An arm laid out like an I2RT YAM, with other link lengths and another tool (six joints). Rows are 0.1 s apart.
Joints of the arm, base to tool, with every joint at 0 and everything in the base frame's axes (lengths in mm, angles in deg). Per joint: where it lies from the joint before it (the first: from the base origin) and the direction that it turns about. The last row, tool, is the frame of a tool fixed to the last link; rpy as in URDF.
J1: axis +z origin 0 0 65.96
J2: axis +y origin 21 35.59 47.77
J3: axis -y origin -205.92 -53.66 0
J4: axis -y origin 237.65 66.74 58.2
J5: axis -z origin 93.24 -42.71 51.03
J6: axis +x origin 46.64 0 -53.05
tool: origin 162 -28 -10 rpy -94.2 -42.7 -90
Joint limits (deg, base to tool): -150..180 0..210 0..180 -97..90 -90..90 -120..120
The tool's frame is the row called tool.
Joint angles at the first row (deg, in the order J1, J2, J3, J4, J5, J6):
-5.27, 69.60, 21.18, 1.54, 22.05, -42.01
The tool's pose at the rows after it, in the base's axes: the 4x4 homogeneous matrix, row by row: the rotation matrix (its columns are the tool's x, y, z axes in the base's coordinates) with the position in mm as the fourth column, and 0 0 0 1 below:
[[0.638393, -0.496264, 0.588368, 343.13], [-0.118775, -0.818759, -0.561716, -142.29], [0.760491, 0.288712, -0.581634, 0.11], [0, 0, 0, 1]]
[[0.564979, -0.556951, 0.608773, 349.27], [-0.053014, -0.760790, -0.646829, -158.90], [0.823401, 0.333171, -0.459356, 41.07], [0, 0, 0, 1]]
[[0.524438, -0.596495, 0.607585, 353.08], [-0.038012, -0.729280, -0.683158, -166.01], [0.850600, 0.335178, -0.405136, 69.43], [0, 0, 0, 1]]
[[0.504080, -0.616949, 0.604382, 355.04], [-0.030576, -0.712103, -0.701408, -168.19], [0.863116, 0.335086, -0.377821, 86.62], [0, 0, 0, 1]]
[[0.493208, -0.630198, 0.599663, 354.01], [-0.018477, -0.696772, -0.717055, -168.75], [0.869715, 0.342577, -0.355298, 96.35], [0, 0, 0, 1]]
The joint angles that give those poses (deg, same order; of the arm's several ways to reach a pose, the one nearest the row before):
-5.20, 67.55, 21.29, 4.18, 26.21, -43.44
-5.19, 64.65, 20.80, 9.21, 31.89, -47.19
-5.08, 62.78, 22.96, 8.44, 34.60, -47.90
-4.67, 61.76, 24.75, 7.12, 36.33, -48.05
-4.07, 60.88, 25.11, 6.96, 38.08, -48.51

